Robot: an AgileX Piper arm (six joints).
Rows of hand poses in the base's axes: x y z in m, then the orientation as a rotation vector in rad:
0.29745 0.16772 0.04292 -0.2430 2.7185 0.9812
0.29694 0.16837 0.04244 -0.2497 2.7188 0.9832
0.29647 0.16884 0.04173 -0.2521 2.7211 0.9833
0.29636 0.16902 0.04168 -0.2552 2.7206 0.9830
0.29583 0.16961 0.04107 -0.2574 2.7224 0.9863
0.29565 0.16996 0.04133 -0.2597 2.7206 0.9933
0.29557 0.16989 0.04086 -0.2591 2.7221 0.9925
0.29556 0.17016 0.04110 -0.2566 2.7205 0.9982
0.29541 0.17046 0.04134 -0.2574 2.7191 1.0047
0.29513 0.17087 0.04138 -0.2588 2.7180 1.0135
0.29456 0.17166 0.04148 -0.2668 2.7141 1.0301
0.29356 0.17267 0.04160 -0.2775 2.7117 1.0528
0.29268 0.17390 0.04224 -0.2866 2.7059 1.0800
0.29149 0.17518 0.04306 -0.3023 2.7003 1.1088
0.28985 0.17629 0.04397 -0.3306 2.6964 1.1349
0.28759 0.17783 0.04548 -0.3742 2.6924 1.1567
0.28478 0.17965 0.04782 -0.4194 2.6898 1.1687
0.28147 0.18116 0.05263 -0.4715 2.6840 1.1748
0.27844 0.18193 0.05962 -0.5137 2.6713 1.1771
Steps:
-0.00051 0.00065 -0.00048 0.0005 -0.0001 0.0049
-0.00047 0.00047 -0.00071 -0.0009 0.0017 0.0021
-0.00011 0.00018 -0.00005 -0.0003 -0.0010 0.0019
-0.00053 0.00059 -0.00061 0.0013 0.0024 0.0025
-0.00018 0.00035 0.00026 0.0046 0.0005 0.0024
-0.00008 -0.00007 -0.00047 -0.0009 0.0011 -0.0002
-0.00001 0.00027 0.00024 0.0042 0.0010 -0.0010
-0.00015 0.00030 0.00024 0.0043 0.0010 0.0014
-0.00028 0.00041 0.00004 0.0055 0.0020 0.0023
-0.00057 0.00079 0.00010 0.0105 0.0013 0.0075
-0.00100 0.00101 0.00012 0.0135 0.0046 0.0109
-0.00088 0.00123 0.00064 0.0173 0.0038 0.0099
-0.00119 0.00128 0.00082 0.0175 0.0037 0.0147
-0.00164 0.00111 0.00091 0.0143 0.0024 0.0229
-0.00226 0.00154 0.00151 0.0105 -0.0013 0.0321
-0.00281 0.00182 0.00234 0.0042 -0.0038 0.0316
-0.00331 0.00151 0.00481 0.0014 -0.0093 0.0344
-0.00303 0.00077 0.00699 0.0028 -0.0147 0.0257

